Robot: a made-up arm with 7 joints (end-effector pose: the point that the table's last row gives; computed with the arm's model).
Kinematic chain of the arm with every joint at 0, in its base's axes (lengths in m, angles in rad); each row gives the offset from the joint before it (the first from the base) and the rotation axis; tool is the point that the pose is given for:
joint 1: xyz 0 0.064 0 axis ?
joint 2: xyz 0 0.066 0 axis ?
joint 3: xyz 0 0 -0.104 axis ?
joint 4: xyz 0 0 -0.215 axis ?
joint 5: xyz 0 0 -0.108 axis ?
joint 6: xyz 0 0 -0.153 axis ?
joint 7: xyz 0 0 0 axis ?
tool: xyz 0 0 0
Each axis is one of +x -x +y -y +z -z.
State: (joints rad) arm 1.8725 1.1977 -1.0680 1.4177 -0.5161 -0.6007 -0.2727
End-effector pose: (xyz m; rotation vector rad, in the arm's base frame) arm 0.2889 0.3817 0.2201 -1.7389 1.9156 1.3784
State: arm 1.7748 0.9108 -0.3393 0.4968 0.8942 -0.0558 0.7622
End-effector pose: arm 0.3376 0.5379 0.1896 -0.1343 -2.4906 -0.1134
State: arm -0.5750 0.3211 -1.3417 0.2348 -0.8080 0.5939 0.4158
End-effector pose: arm -0.2942 0.2547 -0.4793 -0.0657 1.1719 -2.0483
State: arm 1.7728 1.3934 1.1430 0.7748 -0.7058 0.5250 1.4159
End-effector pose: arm -0.0880 0.6569 0.0593 0.2506 -2.2733 0.5474
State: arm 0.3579 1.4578 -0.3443 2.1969 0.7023 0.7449 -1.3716
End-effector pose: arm 0.2179 0.2869 -0.0142 1.5644 -1.5891 0.0045
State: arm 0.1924 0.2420 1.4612 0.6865 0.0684 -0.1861 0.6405
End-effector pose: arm 0.1069 0.4145 -0.4542 0.2255 -1.4210 1.0130
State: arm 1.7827 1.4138 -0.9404 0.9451 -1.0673 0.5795 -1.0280
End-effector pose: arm 0.2109 0.5693 0.1729 -2.8547 0.2263 -0.0565
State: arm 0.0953 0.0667 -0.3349 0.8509 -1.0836 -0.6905 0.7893
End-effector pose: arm 0.2315 0.0984 -0.4744 -0.4953 -0.7676 -2.0059
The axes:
joint 1: -y
joint 2: +x
joint 3: +z
joint 4: -y
joint 5: +z
joint 6: +y
joint 7: -x

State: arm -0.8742 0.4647 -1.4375 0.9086 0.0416 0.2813 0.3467
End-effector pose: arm -0.3813 0.1625 -0.3547 -0.9727 0.7824 -1.1781
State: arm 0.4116 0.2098 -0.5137 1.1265 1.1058 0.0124 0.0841
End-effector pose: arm 0.3665 0.1065 -0.3265 -0.8083 -1.2242 0.2543
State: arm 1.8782 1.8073 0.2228 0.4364 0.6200 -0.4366 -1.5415
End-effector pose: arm -0.1792 0.6644 0.0560 -0.5084 0.3993 -2.1361
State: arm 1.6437 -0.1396 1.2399 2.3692 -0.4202 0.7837 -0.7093
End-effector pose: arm 0.1500 0.2822 0.0703 0.2422 -1.3133 2.6706
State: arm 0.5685 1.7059 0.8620 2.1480 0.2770 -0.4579 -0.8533
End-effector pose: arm 0.0186 0.2826 0.2353 -0.7910 1.9677 0.2801
